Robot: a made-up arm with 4 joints.
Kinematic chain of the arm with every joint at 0, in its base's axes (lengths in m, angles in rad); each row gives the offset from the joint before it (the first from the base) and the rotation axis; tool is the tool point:
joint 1: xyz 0 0 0.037 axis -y
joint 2: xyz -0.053 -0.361 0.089 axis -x
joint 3: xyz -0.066 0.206 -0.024 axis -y
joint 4: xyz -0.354 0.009 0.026 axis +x
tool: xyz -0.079 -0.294 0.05
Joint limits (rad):
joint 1: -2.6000..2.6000
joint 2: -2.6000..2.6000
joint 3: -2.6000..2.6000
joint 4: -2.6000..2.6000
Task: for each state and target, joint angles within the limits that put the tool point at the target. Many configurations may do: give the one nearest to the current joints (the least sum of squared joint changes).
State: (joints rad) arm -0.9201 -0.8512 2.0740 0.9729
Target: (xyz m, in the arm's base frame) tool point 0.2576 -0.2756 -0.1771
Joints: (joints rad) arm -0.6702 -0.7868 2.5370 0.8933
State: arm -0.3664 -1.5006 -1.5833 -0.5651
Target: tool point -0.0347 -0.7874 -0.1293
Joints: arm -0.1774 -2.3079 -1.1852 -0.9882
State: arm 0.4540 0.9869 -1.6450 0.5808
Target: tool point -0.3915 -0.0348 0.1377
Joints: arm 0.7363 1.0679 -1.5352 0.5612
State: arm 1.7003 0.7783 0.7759 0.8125
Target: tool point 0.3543 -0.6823 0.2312
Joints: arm 2.5222 0.9192 0.9049 1.5715
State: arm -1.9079 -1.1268 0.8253 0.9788
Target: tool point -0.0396 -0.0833 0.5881
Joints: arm -1.4249 -1.0905 0.0041 1.2907
